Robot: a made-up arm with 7 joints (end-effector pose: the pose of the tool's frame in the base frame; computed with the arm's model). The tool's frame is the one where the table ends. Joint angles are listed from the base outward.
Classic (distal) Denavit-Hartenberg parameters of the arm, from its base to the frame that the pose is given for. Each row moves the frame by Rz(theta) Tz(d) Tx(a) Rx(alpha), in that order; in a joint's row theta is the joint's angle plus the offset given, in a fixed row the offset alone. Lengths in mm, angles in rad.
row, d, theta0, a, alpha
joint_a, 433, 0, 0, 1.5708
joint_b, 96, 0, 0, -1.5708
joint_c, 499, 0, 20, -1.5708
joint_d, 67, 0, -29, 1.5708
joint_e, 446, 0, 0, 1.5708
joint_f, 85, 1.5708, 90, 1.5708
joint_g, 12, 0, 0, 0
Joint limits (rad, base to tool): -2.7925..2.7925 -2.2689..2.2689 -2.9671..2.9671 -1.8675..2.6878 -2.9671..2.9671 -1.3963..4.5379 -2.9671..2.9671
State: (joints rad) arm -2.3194 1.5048 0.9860 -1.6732 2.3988 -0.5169 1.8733
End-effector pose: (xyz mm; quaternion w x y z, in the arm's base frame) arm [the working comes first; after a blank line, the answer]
Working (the frame after each row of the table, in the pose's form):
after joint_a: 0.0 0.0 433.0 0.2826 0.2826 -0.6482 -0.6482
after joint_b: -70.3 65.3 433.0 0.2917 -0.6265 -0.2731 -0.6692
after joint_c: 280.3 418.2 476.9 0.0759 0.8873 -0.3588 0.2797
after joint_d: 292.0 372.9 420.9 0.4259 -0.7915 -0.3885 0.2032
after joint_e: 1.0 603.2 173.5 0.4345 -0.4836 0.7546 -0.0891
after joint_f: 6.2 632.0 53.2 0.3245 0.2700 0.7332 -0.5331

8.4 620.5 50.6 0.6217 0.7506 0.2169 -0.0545
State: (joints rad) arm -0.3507 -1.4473 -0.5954 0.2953 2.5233 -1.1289 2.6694
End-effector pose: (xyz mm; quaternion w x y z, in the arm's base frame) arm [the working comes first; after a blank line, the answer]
Working (the frame after each row of the table, in the pose's form):
after joint_a: 0.0 0.0 433.0 0.6963 0.6963 -0.1234 -0.1234
after joint_b: -33.0 -90.2 433.0 0.7379 0.1155 0.6520 -0.1307
after joint_c: 430.1 -271.5 478.0 0.4146 -0.5289 0.7061 0.2233
after joint_d: 464.1 -208.3 464.6 0.5632 -0.0297 0.7482 -0.3496
after joint_e: 849.2 -426.7 410.5 0.1409 -0.8542 -0.4851 -0.1232
after joint_f: 929.3 -350.3 355.0 0.7808 -0.5482 -0.2654 0.1392

922.5 -340.9 358.1 0.0473 -0.3863 0.4709 0.7917
